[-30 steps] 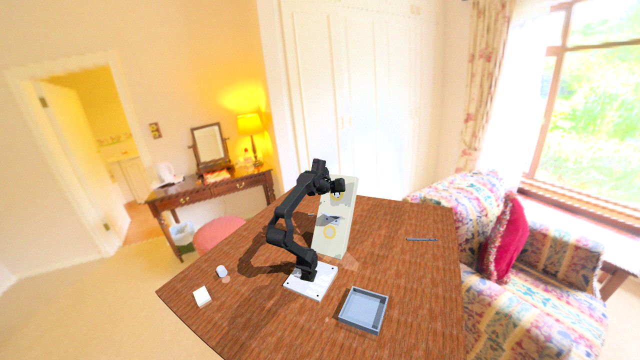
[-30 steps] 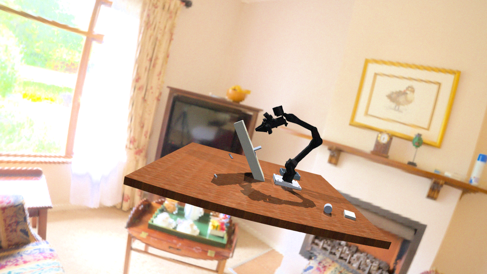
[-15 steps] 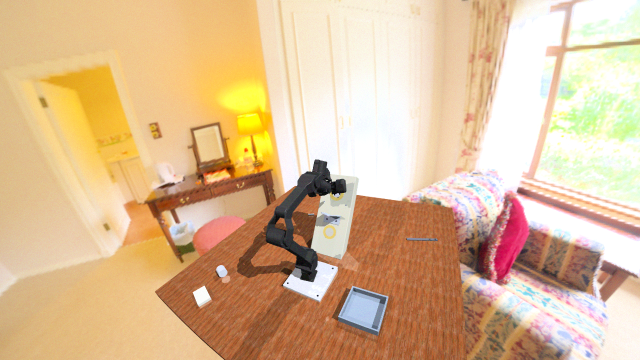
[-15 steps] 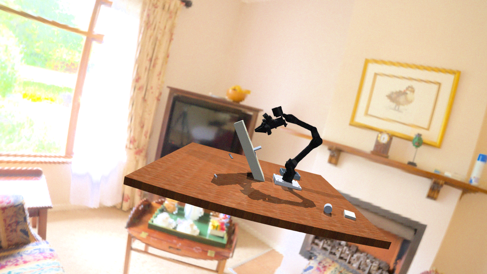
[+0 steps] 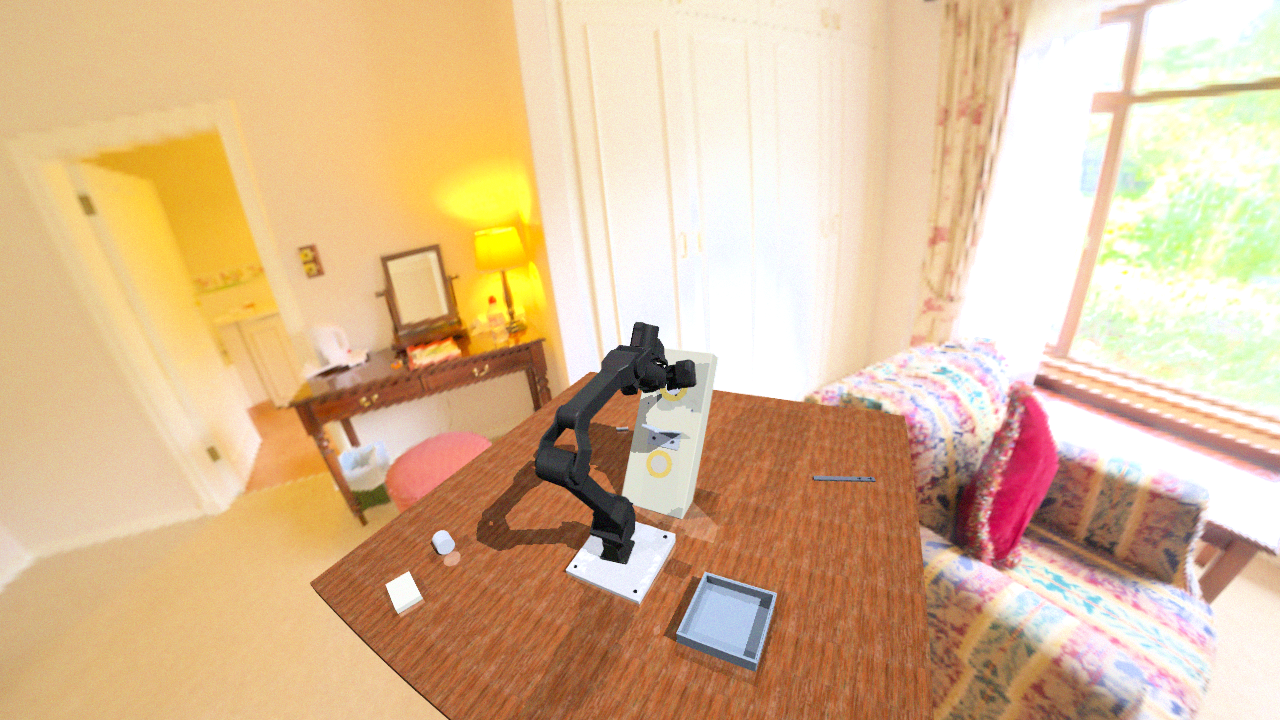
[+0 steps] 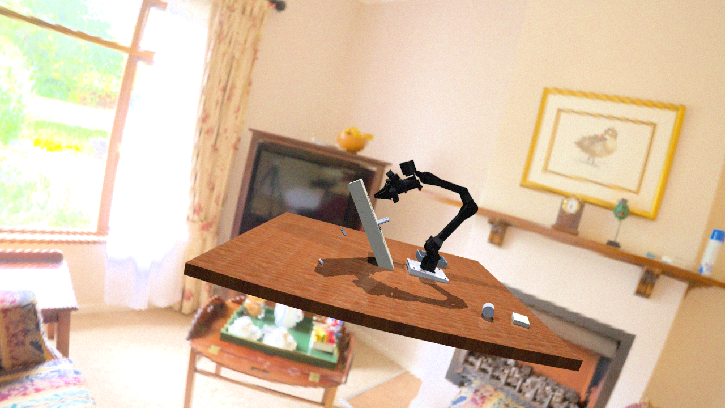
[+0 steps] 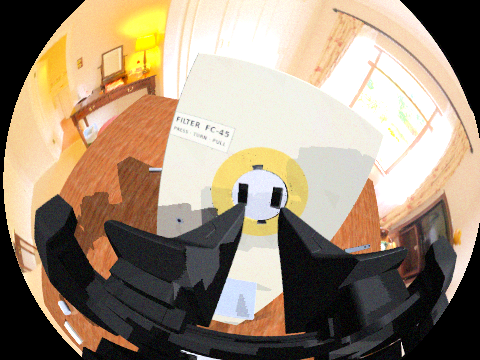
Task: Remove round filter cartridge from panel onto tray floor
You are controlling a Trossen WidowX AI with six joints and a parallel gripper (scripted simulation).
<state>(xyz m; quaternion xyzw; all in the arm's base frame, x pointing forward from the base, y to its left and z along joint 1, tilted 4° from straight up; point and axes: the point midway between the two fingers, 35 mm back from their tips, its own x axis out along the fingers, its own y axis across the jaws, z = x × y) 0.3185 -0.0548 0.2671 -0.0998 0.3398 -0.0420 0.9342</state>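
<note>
The filter cartridge is 3 cm ahead of my gripper tip, 1 cm to the right of it and 3 cm below it. Also, from my gripper tip: grey tray: 44 cm behind, 21 cm to the right, 28 cm below; white block: 58 cm behind, 50 cm to the left, 28 cm below; cream service panel: 1 cm behind, 10 cm below.
</note>
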